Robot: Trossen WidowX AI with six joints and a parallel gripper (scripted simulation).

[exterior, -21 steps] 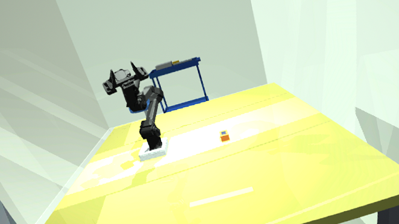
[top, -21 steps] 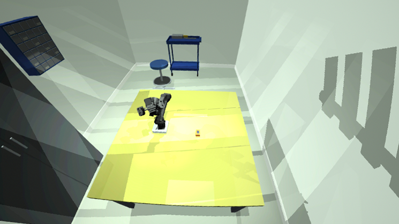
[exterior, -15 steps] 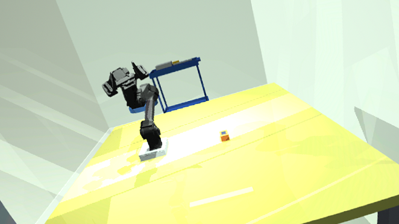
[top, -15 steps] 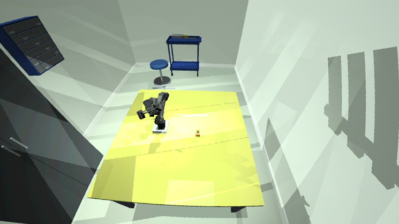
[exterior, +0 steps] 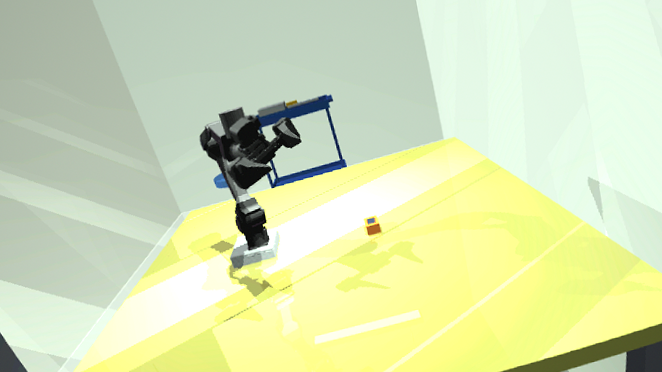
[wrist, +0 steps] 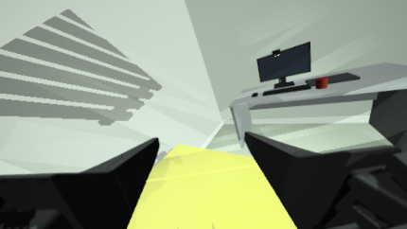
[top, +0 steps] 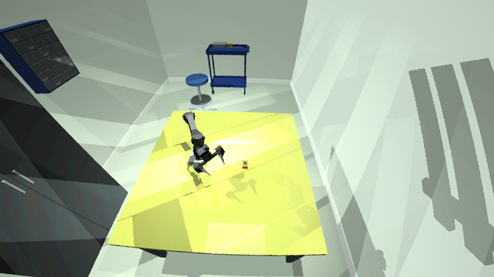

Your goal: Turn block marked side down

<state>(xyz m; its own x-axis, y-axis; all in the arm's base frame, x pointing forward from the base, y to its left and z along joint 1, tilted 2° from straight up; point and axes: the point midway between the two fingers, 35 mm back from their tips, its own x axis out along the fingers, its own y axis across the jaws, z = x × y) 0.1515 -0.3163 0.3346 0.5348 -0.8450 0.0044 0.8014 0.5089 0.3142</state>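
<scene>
The orange block lies 340 mm below my gripper tip, 270 mm to the left of it and 170 mm ahead of it.
</scene>
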